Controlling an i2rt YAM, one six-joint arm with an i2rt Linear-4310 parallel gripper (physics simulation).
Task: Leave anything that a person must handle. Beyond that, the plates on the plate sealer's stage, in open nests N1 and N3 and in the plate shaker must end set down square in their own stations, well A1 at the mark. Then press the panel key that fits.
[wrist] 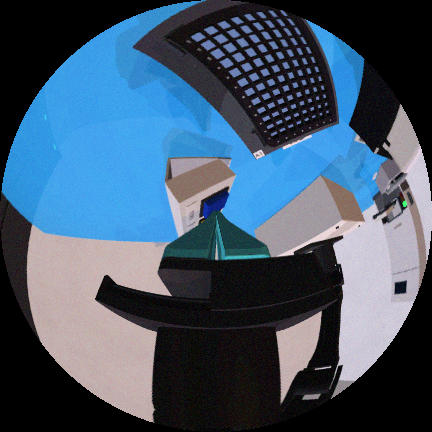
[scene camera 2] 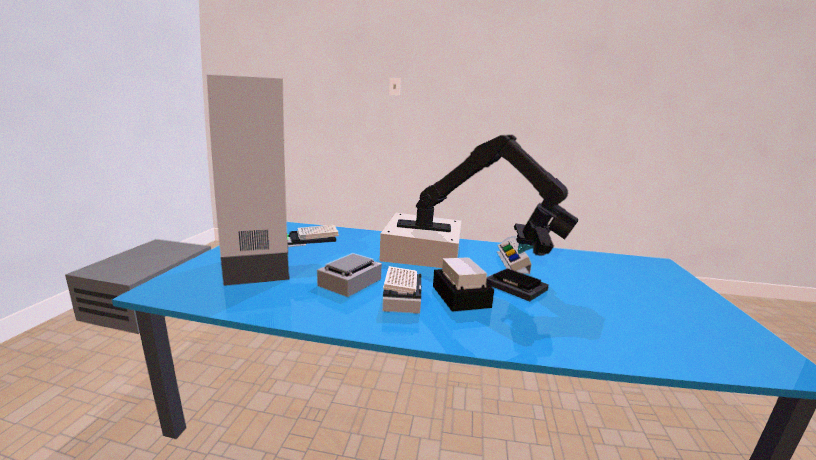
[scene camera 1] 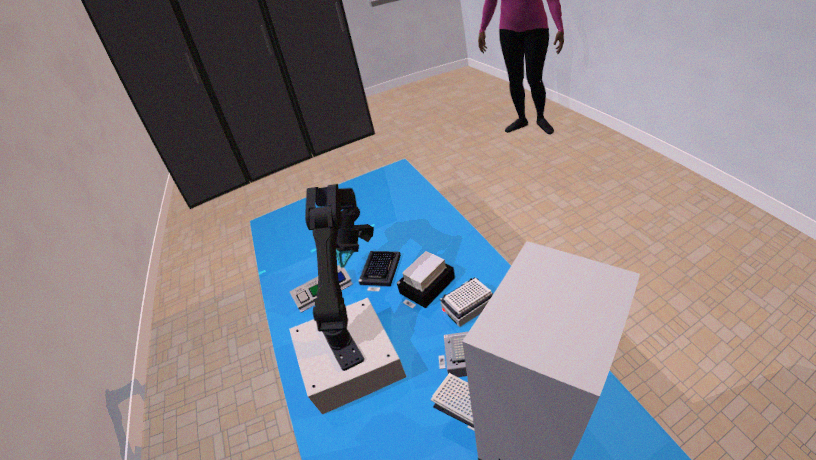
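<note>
My gripper is shut, its teal fingertips together and empty, near the key panel. A blue key shows just beyond the tips; a green key also shows. A dark plate sits in a low black station beside the panel. A white block sits on a black base. A white plate is on a light station with a red light; another white plate looks tilted. Station names are unreadable.
A tall grey tower hides part of a grey station in scene camera 1. The robot's white base box stands near the panel. A person stands on the floor beyond the table.
</note>
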